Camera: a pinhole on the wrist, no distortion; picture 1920 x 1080 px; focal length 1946.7 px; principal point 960.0 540.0 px. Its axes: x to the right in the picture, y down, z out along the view. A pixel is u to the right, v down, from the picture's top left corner.
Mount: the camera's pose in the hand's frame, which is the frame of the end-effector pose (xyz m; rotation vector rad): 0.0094 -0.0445 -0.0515 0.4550 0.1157 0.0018
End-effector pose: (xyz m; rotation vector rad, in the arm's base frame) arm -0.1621 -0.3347 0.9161 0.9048 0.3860 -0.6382
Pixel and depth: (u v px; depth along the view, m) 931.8 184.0 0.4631
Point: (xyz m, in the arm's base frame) -0.3203 -0.7668 0.8769
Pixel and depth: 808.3 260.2 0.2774
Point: -0.2733 -0.5813 0.8871
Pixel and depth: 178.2 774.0 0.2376
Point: -0.2799 -0.5223 0.9776
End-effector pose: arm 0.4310 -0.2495 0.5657 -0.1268 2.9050 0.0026
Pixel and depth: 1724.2 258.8 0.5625
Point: 0.2713 -0.6264 0.1222
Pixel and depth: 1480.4 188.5 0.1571
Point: 0.3935 -0.3917 0.4815
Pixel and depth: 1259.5 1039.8 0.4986
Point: 0.4056 -0.4021 0.1047
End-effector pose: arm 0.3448 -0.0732 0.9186 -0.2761 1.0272 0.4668
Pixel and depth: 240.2 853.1 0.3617
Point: 0.6208 -0.0926 1.1443
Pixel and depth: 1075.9 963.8 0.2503
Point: 0.5661 -0.0675 0.9686
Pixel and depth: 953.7 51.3 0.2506
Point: 0.5733 -0.1855 0.9605
